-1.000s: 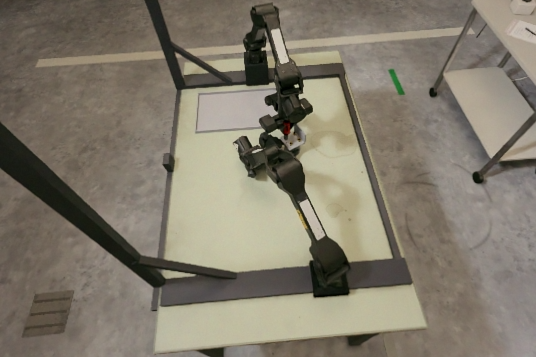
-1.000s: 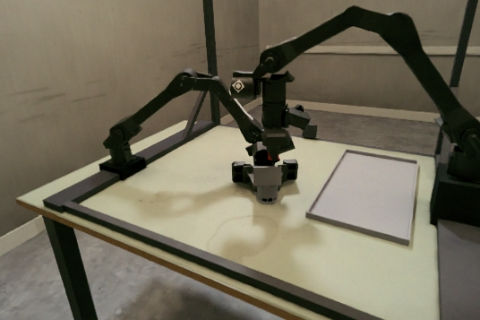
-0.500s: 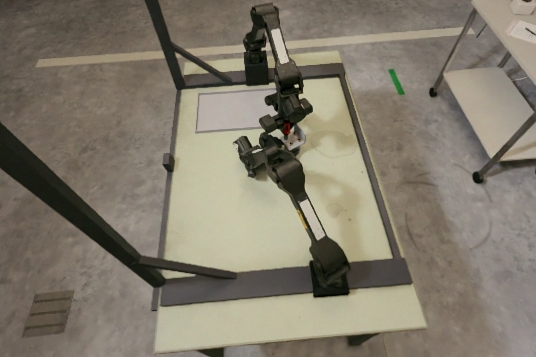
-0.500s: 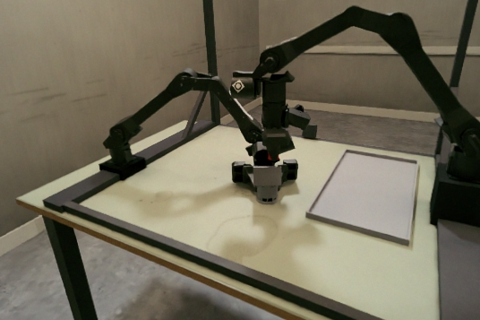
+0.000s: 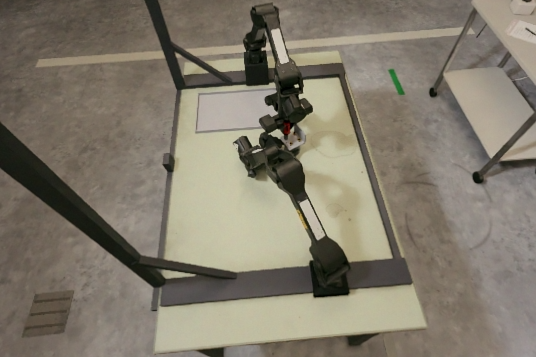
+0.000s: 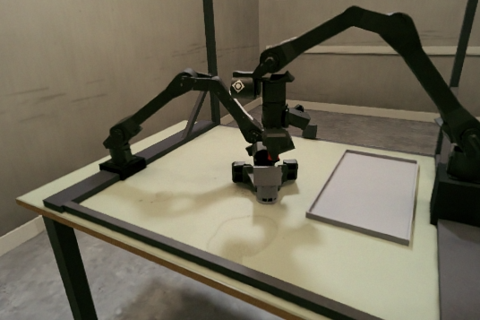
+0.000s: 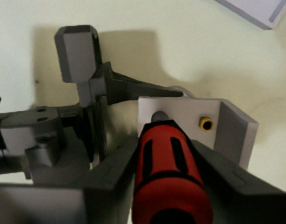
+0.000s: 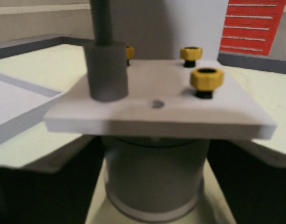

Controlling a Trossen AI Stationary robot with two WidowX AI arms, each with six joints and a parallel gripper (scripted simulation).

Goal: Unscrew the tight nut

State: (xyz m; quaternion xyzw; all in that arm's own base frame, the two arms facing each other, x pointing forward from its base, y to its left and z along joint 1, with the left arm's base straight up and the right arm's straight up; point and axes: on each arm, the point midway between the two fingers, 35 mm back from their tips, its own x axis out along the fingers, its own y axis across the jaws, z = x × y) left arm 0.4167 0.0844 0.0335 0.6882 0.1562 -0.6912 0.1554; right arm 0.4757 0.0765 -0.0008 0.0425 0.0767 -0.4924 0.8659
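Note:
Now: left hand 30 mm above the red-handled nut driver. The rest, counted from my left hand: nut 10 mm ahead, 30 mm to the right, 70 mm below; pale bracket 20 mm ahead, 10 mm to the right, 70 mm below; grey joint module 20 mm ahead, 10 mm to the right, 110 mm below.
Right now my right hand is 2 cm short of the grey joint module and 1 cm to the right of it. Round my right hand: nut (4 cm above, 1 cm to the right, 1 cm ahead); then pale bracket (4 cm above, 3 cm ahead, 1 cm to the left); then red-handled nut driver (8 cm above, 2 cm to the left).

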